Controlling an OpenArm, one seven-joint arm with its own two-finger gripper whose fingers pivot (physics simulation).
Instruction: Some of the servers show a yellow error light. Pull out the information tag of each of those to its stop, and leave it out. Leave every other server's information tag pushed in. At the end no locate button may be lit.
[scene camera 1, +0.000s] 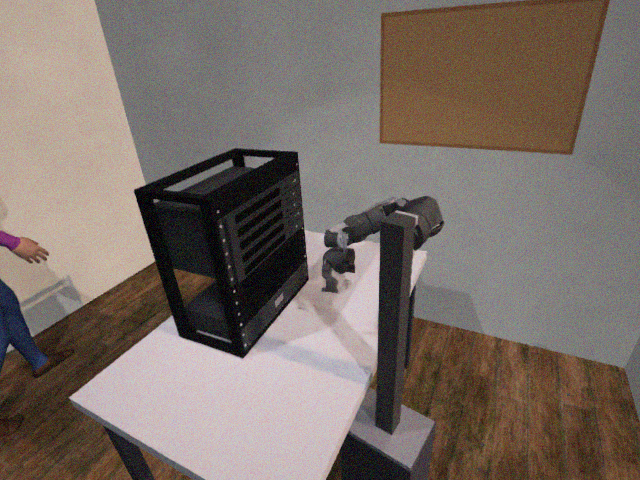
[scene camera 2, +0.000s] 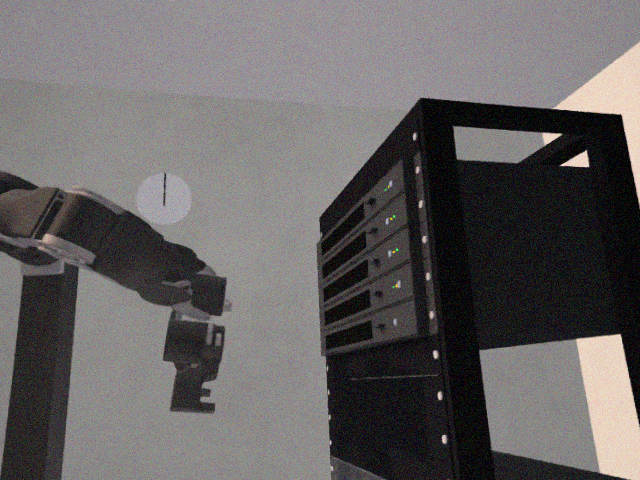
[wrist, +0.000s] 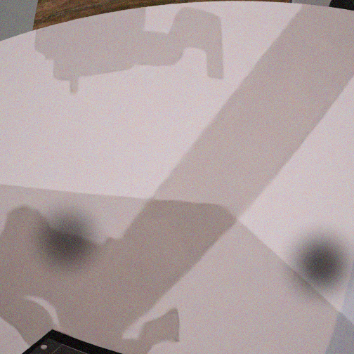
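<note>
The black rack (scene camera 1: 166, 268) (scene camera 2: 469, 413) stands on the table, and its corner shows at the bottom of the wrist view (wrist: 75, 338). It holds a stack of several grey servers, including the top server (scene camera 2: 398, 178) and bottom server (scene camera 2: 403, 322). Small lights show at their right ends in scene camera 2; yellow and green specks show on the upper ones, a whitish speck on the bottom one. The lights are too small to read surely, as are the tags. My gripper (scene camera 1: 330, 285) (scene camera 2: 207, 400) (wrist: 194, 250) is open, apart from the rack, in front of it and lower than the servers.
The white table (scene camera 1: 206, 408) (wrist: 100, 135) carries the rack. The arm's dark column (scene camera 1: 391, 330) (scene camera 2: 38, 361) stands at the table's edge. A person's hand (scene camera 1: 29, 250) shows at the far left, behind the rack. A corkboard (scene camera 1: 485, 77) hangs on the wall.
</note>
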